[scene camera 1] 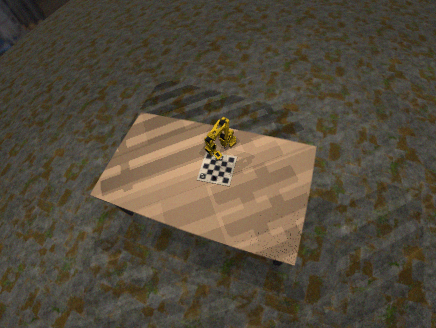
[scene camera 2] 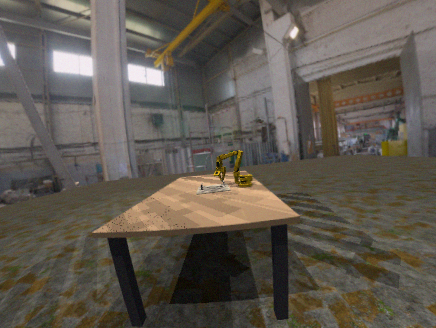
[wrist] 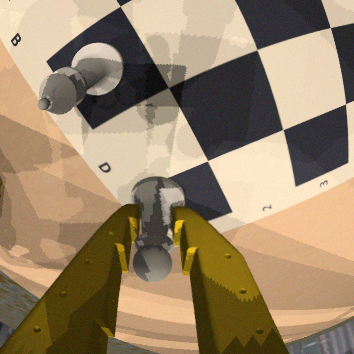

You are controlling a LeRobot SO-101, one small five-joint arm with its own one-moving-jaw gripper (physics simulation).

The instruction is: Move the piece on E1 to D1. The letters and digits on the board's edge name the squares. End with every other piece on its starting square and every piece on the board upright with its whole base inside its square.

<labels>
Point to a checkered board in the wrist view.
242, 111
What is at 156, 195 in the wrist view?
A grey pawn.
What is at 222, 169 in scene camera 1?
A checkered board.
</labels>
